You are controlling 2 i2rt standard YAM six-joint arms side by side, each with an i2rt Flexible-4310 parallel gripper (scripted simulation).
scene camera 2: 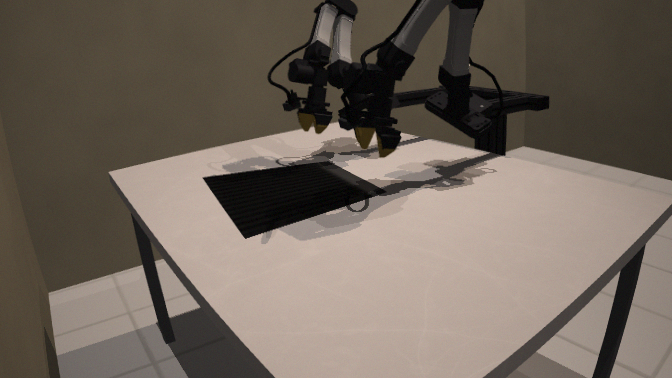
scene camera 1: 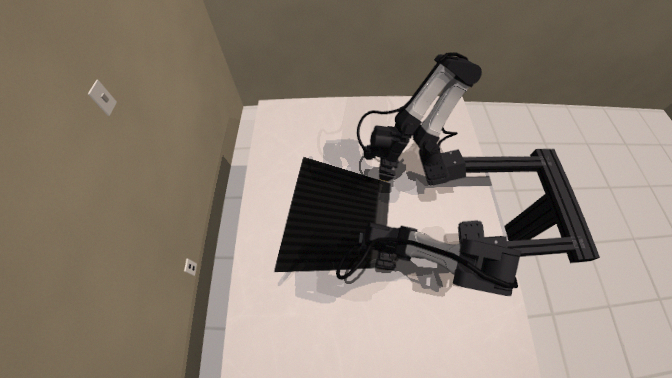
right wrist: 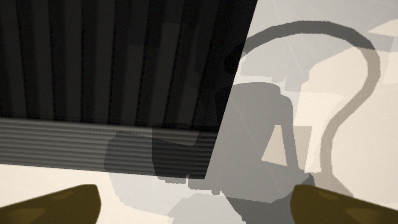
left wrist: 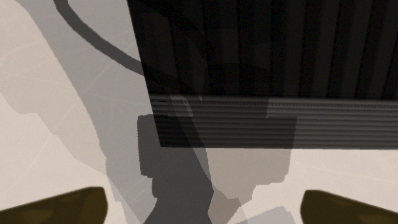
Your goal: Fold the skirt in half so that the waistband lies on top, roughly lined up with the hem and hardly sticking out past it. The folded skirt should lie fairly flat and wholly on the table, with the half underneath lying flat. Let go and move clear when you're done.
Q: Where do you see a black pleated skirt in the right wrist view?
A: At 134,94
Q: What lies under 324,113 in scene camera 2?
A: My right gripper.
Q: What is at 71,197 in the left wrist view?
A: My left gripper.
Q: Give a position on a black pleated skirt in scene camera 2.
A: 258,201
